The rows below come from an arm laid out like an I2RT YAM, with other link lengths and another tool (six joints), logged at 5 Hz.
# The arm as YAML. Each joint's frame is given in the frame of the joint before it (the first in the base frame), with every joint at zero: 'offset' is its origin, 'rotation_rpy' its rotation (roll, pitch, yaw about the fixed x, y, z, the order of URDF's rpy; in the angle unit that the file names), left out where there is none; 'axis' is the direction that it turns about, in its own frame. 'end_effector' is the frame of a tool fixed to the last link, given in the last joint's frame.
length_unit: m
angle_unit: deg
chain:
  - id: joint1
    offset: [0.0, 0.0, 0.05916]
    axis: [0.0, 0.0, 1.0]
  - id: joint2
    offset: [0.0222, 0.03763, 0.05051]
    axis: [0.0, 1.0, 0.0]
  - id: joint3
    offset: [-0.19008, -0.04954, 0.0]
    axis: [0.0, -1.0, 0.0]
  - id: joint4
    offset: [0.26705, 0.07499, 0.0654]
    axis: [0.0, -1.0, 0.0]
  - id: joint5
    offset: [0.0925, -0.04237, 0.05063]
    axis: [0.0, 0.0, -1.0]
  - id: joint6
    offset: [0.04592, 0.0, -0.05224]
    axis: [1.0, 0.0, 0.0]
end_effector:
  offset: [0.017, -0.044, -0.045]
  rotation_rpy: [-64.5, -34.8, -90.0]
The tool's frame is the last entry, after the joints.
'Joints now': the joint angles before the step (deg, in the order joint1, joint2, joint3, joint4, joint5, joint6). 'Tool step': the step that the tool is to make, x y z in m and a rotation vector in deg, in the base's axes. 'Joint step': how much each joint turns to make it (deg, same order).
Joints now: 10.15, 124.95, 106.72, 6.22, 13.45, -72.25
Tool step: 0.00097, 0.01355, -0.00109, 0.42, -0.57, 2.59
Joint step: 1.25, 0.34, 0.00, 0.98, -1.38, 0.03
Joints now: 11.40, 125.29, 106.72, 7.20, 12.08, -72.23
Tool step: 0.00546, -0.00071, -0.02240, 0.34, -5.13, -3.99
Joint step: 0.17, 5.29, 0.02, 10.39, 4.22, -0.04
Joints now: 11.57, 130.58, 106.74, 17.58, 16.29, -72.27
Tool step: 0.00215, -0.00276, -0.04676, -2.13, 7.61, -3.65
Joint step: -0.04, 4.11, 0.00, -3.80, 3.65, 0.09
